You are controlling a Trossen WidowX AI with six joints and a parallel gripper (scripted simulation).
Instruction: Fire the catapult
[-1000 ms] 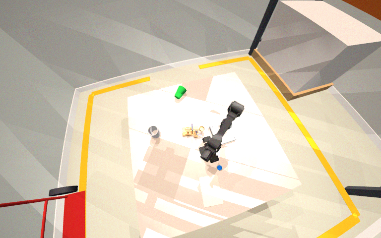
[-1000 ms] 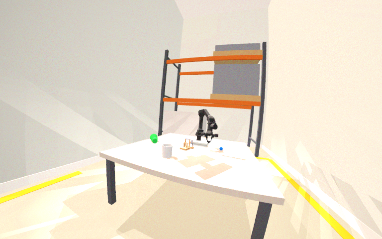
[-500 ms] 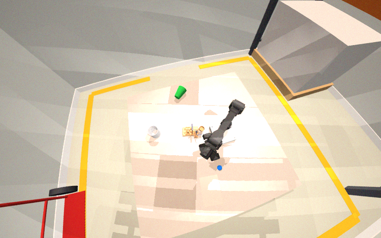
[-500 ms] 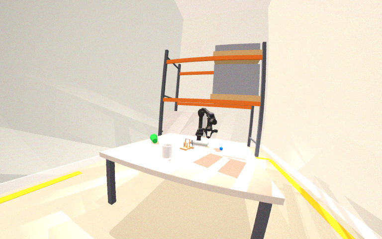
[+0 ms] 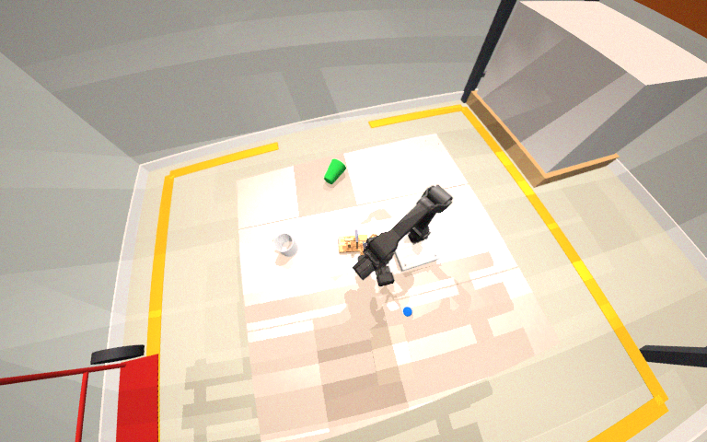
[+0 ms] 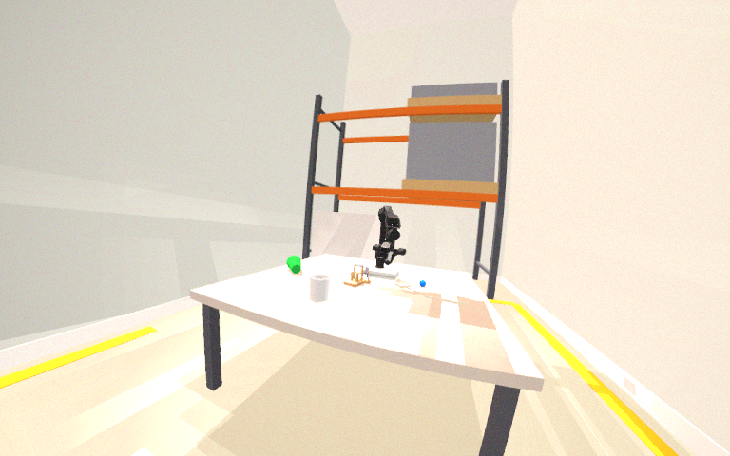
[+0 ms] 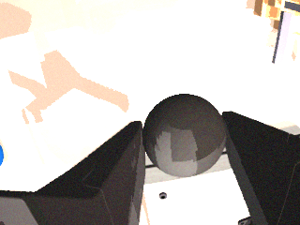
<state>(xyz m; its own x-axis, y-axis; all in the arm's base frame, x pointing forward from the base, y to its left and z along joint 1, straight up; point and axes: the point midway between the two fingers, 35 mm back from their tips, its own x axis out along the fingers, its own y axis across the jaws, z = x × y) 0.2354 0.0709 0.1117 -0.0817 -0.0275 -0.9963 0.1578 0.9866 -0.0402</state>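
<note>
Right now my gripper tip is 20 mm short of the wooden catapult, 130 mm to the left of it and 70 mm above it. The rest, counted from my gripper tip: white mug (350 mm ahead, 260 mm to the right, 90 mm below); blue ball (40 mm behind, 210 mm to the left, 100 mm below); dark ball (10 mm above).
</note>
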